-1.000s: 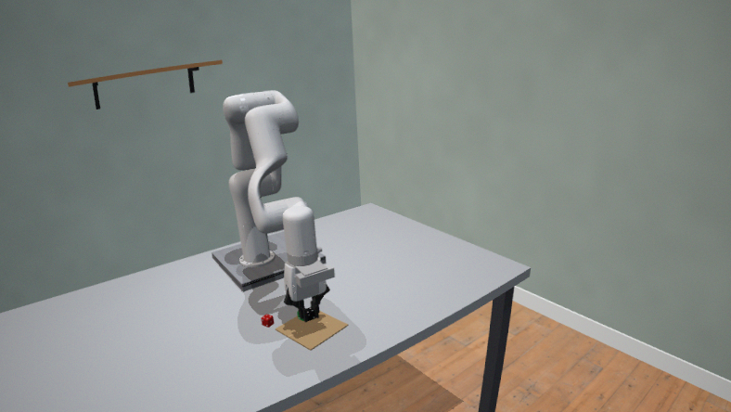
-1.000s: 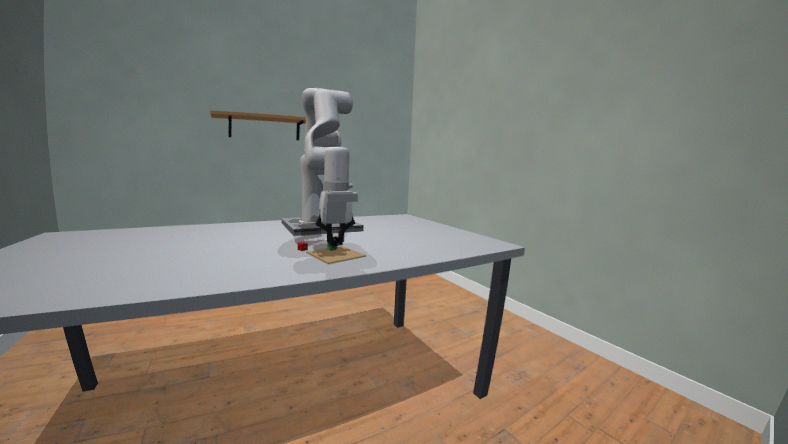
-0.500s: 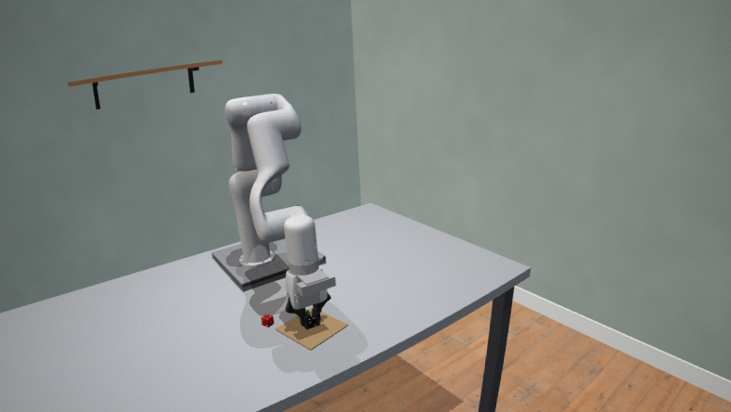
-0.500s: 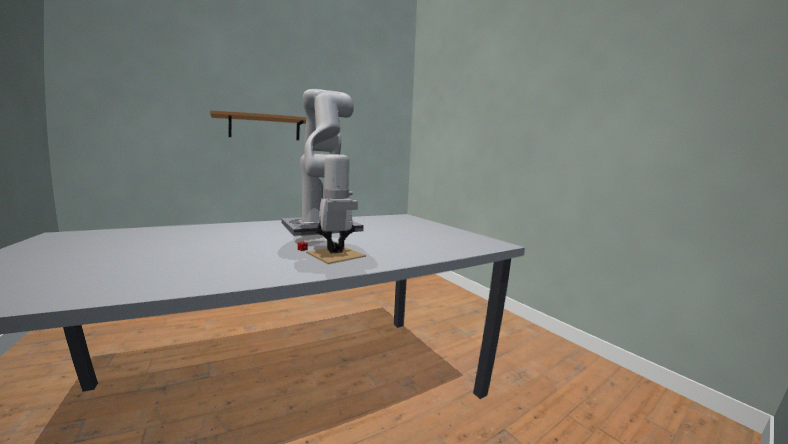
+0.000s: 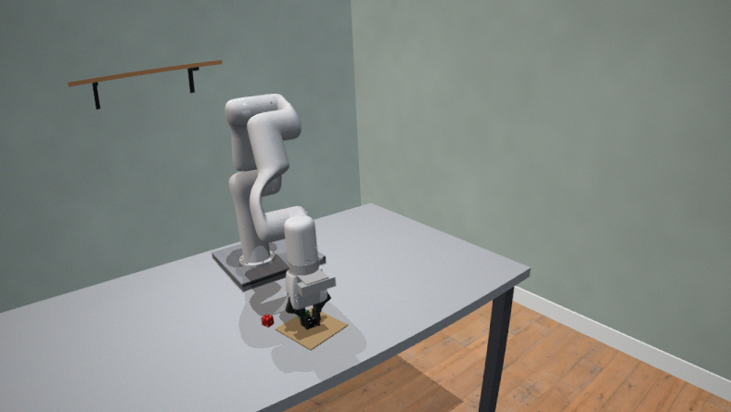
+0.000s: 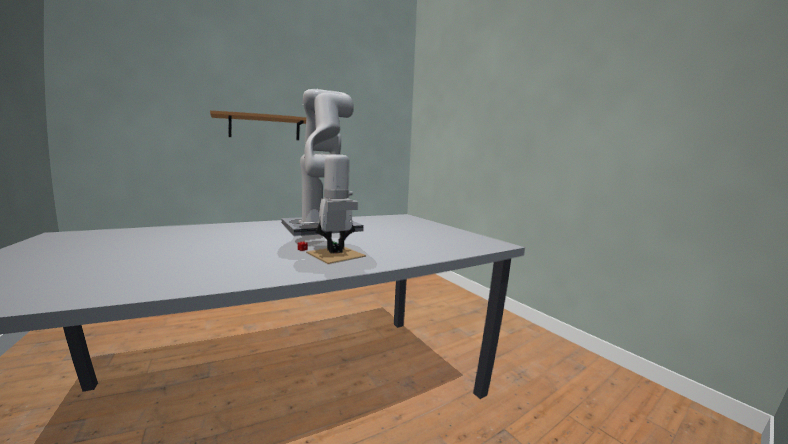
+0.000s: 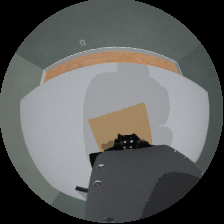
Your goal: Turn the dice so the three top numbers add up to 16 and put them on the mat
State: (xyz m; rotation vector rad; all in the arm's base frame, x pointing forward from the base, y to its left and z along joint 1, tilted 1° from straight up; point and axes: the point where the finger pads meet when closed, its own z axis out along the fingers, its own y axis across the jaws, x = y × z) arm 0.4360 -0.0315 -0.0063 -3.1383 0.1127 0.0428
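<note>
My gripper is now 1 cm above the black die. The rest, counted from my hand: tan mat (3 cm below); red die (9 cm to the right, 9 cm behind, 2 cm below); green die (5 cm behind, 1 cm below).
</note>
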